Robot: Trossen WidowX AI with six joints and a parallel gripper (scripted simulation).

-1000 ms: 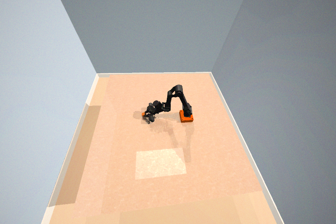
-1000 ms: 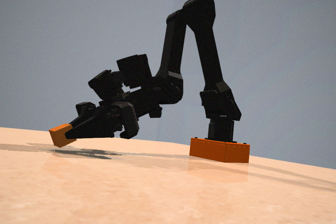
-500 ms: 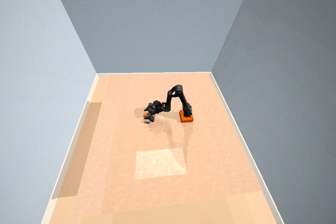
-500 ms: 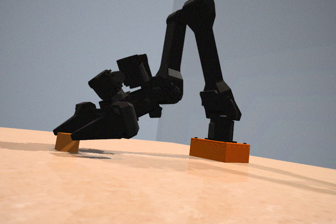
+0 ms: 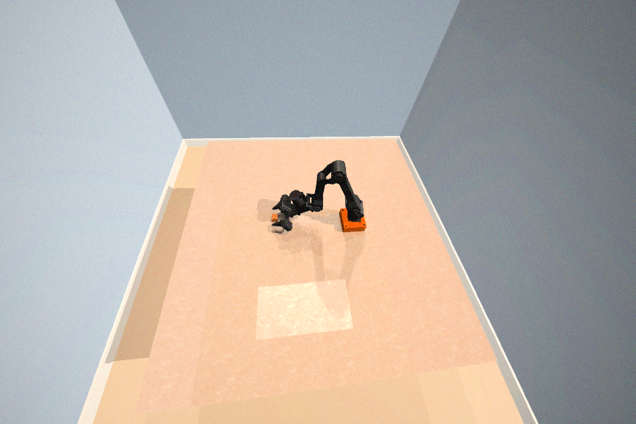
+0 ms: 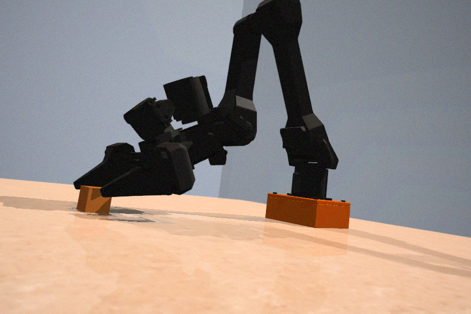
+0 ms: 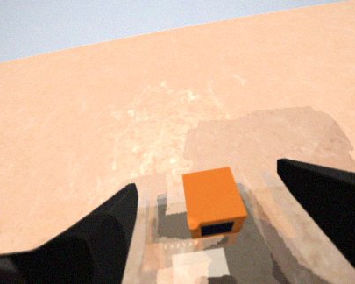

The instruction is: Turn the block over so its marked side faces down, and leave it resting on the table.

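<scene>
Now: the block 2 cm behind my gripper tip and 1 cm below it.
</scene>
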